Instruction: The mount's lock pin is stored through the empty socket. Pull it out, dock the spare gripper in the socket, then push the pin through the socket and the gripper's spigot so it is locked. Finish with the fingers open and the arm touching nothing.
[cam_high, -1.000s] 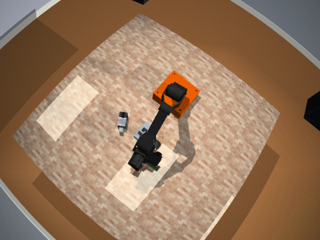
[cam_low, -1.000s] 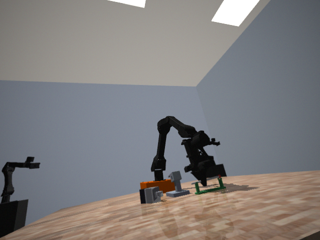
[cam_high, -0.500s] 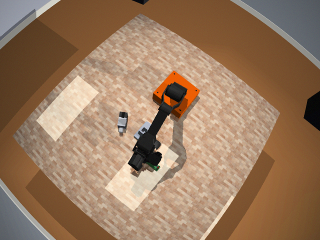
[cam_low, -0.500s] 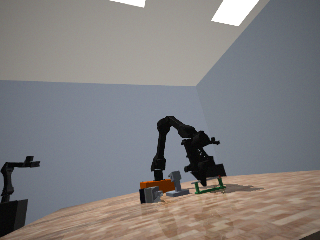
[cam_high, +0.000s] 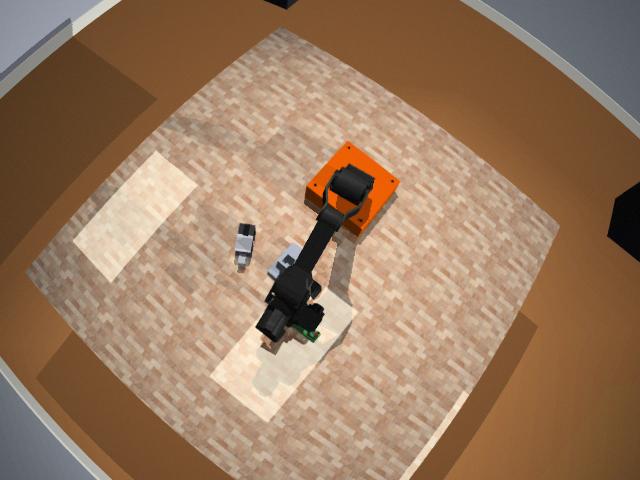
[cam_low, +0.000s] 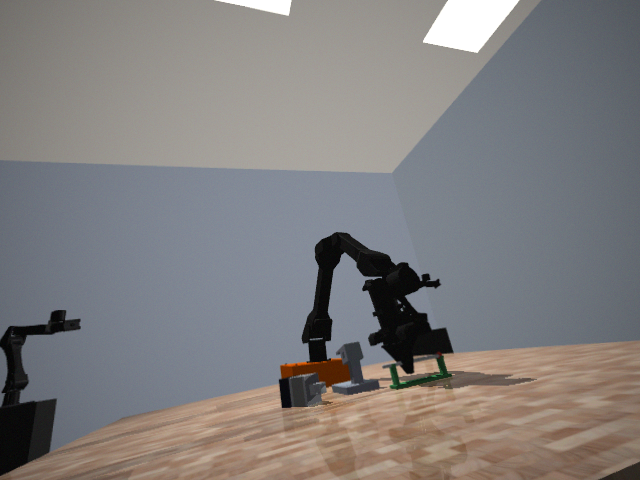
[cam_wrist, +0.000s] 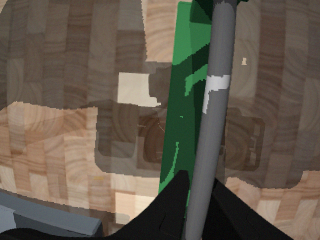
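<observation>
My gripper tip is now 2 cm to the right of the green rack. The rest, counted from my gripper tip: spare gripper (9 cm behind, 21 cm to the right, 1 cm above); grey mount (11 cm behind, 8 cm to the right, 3 cm above).
</observation>
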